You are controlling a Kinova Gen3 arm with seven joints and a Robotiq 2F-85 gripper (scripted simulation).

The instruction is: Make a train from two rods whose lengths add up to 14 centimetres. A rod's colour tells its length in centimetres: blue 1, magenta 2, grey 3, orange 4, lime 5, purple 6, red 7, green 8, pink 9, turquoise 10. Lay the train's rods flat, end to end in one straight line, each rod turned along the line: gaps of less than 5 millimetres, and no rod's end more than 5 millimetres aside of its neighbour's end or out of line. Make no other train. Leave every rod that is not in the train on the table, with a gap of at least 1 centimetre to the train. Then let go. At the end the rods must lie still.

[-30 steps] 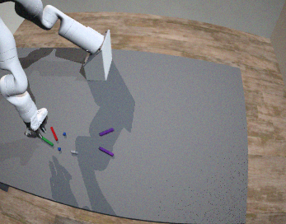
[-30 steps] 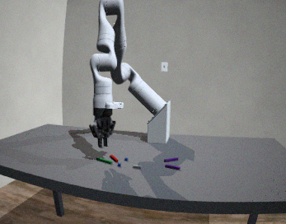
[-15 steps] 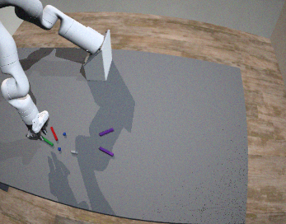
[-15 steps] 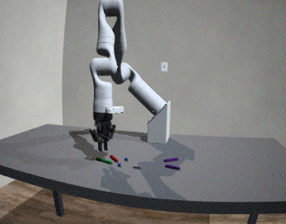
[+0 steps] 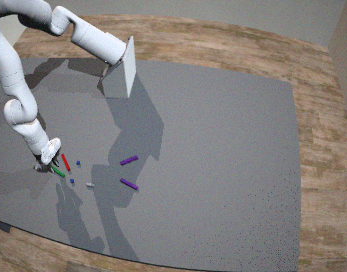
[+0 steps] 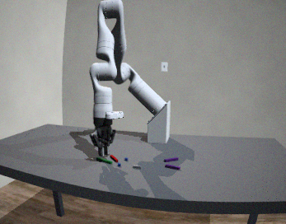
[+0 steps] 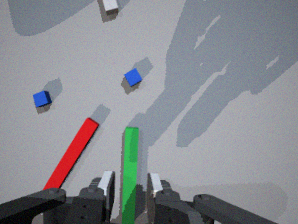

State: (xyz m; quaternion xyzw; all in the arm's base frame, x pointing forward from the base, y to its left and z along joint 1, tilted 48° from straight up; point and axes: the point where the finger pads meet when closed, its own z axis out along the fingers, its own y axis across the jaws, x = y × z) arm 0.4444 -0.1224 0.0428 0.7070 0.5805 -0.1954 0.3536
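The green rod is 4 cm below my hand. The rest, counted from my hand: red rod (4 cm below, 4 cm behind, 2 cm to the left); grey rod (15 cm to the left, 4 cm below, 1 cm ahead).
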